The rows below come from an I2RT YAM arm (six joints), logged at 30 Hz.
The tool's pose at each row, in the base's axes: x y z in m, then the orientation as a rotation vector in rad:
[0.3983 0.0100 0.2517 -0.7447 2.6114 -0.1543]
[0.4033 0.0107 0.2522 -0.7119 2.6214 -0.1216]
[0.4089 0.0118 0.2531 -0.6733 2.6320 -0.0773]
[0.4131 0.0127 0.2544 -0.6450 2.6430 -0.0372]
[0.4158 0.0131 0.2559 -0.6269 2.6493 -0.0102]
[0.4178 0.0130 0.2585 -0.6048 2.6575 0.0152]
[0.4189 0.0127 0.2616 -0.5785 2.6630 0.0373]
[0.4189 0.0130 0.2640 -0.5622 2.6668 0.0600]
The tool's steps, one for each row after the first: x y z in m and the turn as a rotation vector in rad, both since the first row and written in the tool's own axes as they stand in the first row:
[-0.0044 -0.0019 0.0017 -0.0174 -0.0042 0.0290]
[-0.0096 -0.0039 0.0032 -0.0416 -0.0105 0.0639]
[-0.0138 -0.0054 0.0038 -0.0655 -0.0131 0.0910]
[-0.0166 -0.0067 0.0036 -0.0817 -0.0152 0.1084]
[-0.0190 -0.0083 0.0021 -0.0965 -0.0155 0.1285]
[-0.0209 -0.0097 -0.0002 -0.1077 -0.0180 0.1507]
[-0.0219 -0.0100 -0.0024 -0.1209 -0.0206 0.1658]

